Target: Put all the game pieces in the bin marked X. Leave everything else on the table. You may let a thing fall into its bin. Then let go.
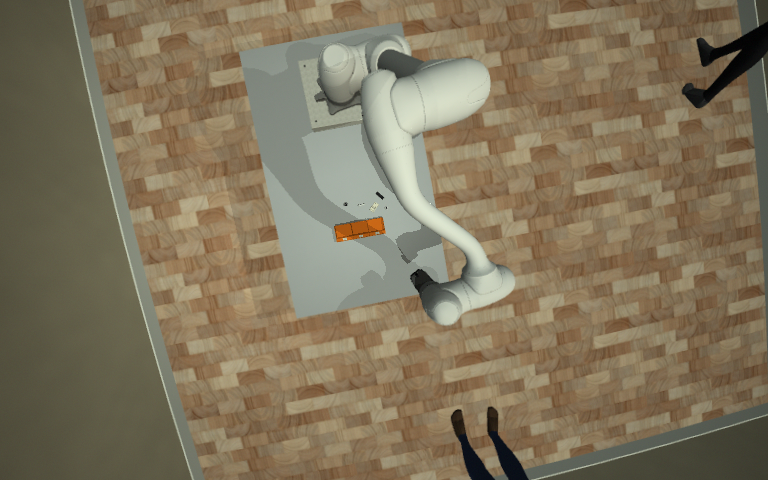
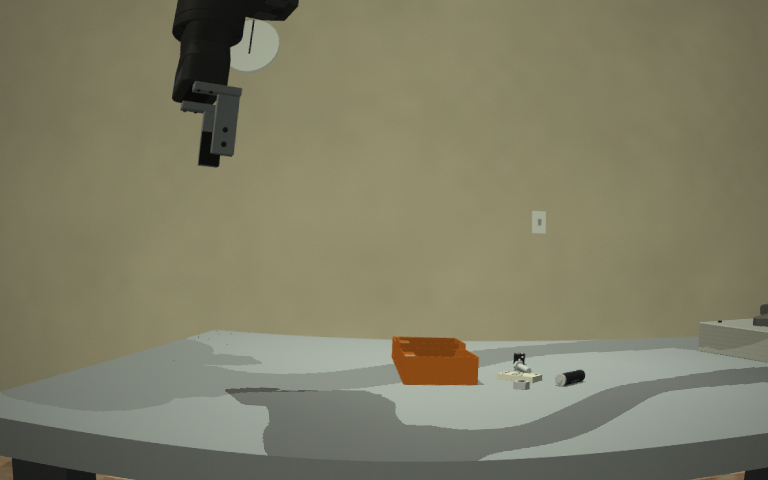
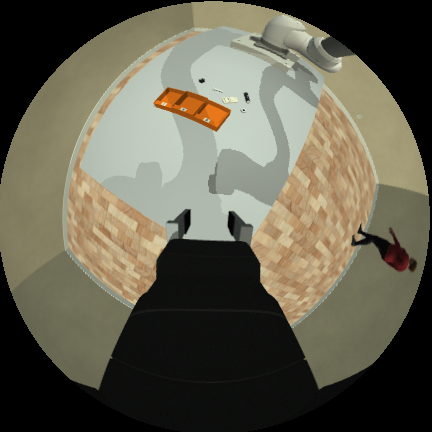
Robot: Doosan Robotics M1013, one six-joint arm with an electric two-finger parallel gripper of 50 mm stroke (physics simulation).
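Frame: origin at the arm's base, x ahead, y left, z up, level; metres.
Where they show: gripper, fingertip midpoint: [image 2: 214, 160] [image 3: 208, 217]; arm's base, link origin: [image 1: 340, 91].
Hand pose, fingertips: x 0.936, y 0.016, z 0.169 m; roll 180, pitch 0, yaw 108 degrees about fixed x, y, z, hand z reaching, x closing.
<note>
Each offset is from my fingertips to the top centre of the thing.
A cream tile with small dark marks, like a domino {dx -0.360, dy -0.064, dz -0.215 m} [image 1: 373, 207] [image 2: 532, 377] [image 3: 230, 100], lies flat on the table beside the orange three-compartment bin {dx -0.277, dy -0.174, dz -0.183 m} [image 1: 369, 234] [image 2: 438, 369] [image 3: 195, 120]. Small labels show on the bin's front wall, but their marks are too small to read. A small black piece {dx -0.425, dy -0.196, dz -0.206 m} [image 1: 345, 204] [image 2: 519, 358] [image 3: 202, 80] is near the row's far end; its kind is unclear. My gripper [image 1: 416, 275] [image 2: 215, 158] [image 3: 208, 217] is open and empty, high above the table's front corner and well away from the bin.
A black cylinder like a battery {dx -0.402, dy -0.014, dz -0.208 m} [image 1: 380, 195] [image 2: 573, 377] [image 3: 247, 97], a light nut {dx -0.333, dy -0.007, dz -0.213 m} [image 1: 386, 207] [image 2: 521, 385] [image 3: 243, 110] and a light bolt {dx -0.393, dy -0.120, dz -0.209 m} [image 1: 360, 204] [image 2: 523, 367] [image 3: 217, 90] lie around the tile. The arm's base plate [image 1: 308, 107] stands at the table's rear.
</note>
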